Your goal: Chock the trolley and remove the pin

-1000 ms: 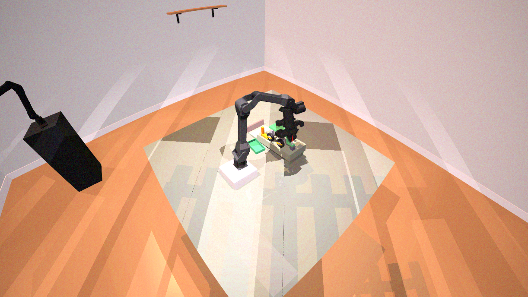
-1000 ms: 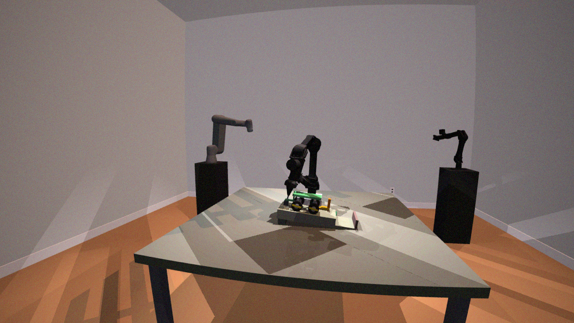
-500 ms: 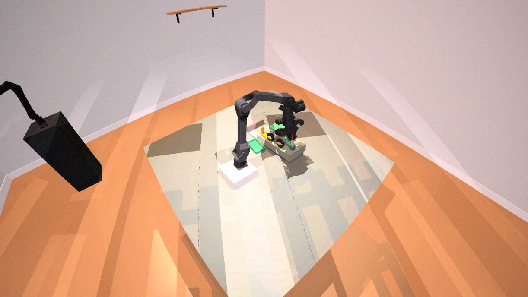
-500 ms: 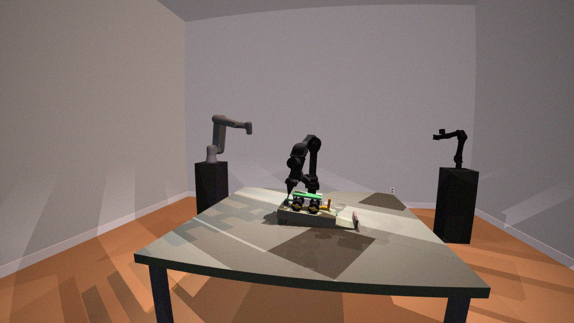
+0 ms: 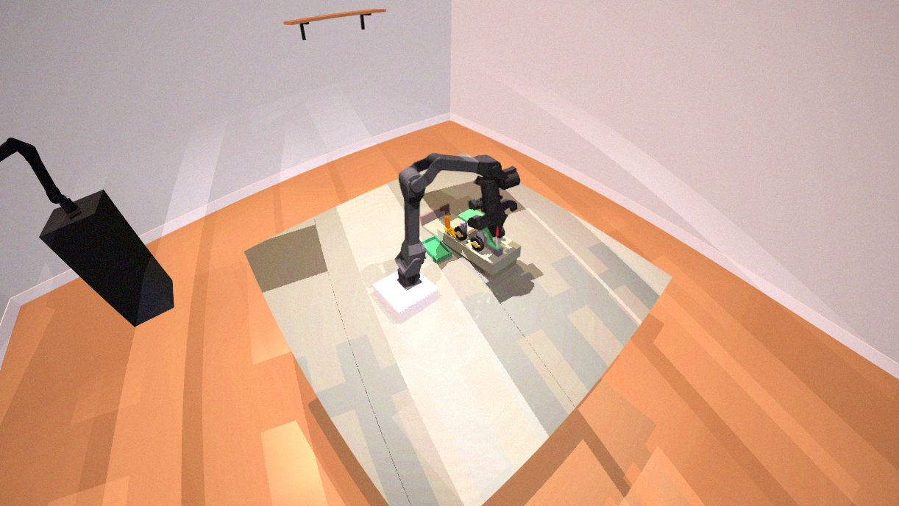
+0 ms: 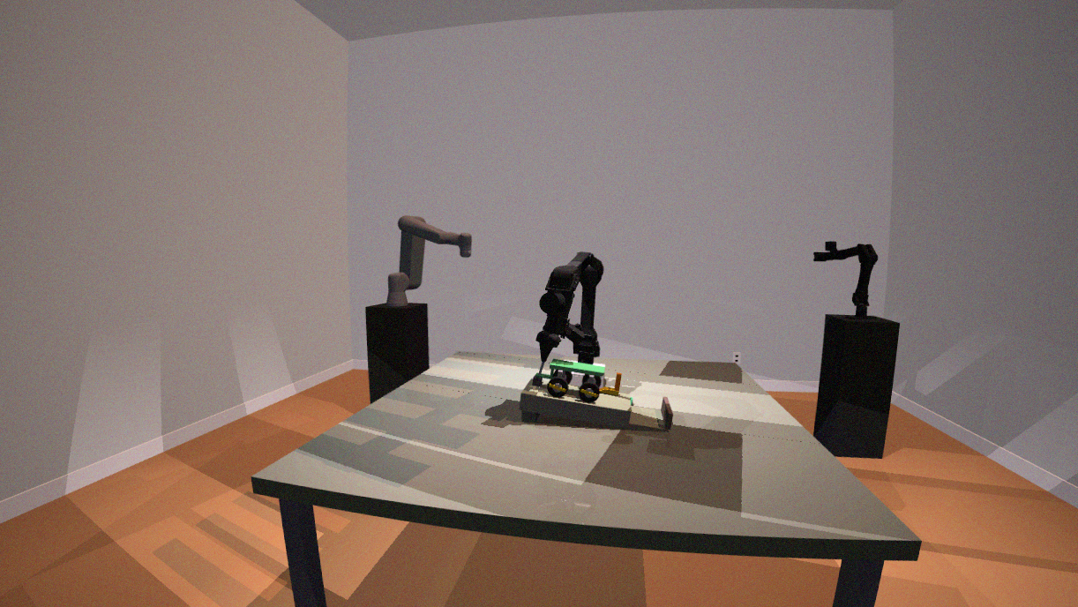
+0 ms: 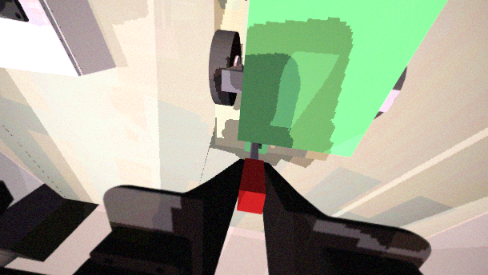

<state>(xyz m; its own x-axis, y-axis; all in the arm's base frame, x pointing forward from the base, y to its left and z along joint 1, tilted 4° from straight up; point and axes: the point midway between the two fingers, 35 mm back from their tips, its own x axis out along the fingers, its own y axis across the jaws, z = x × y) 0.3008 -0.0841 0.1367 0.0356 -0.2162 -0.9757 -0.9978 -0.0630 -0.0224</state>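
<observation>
My gripper tip is 200 mm to the right of the green tray, 170 mm above it and 110 mm past it. From my gripper tip the other things lie so: red-headed stop pin (right at my gripper tip); then trolley (100 mm to the left, 50 mm below, 20 mm ahead); then beige ramp (110 mm below, 100 mm to the left, 20 mm ahead).
</observation>
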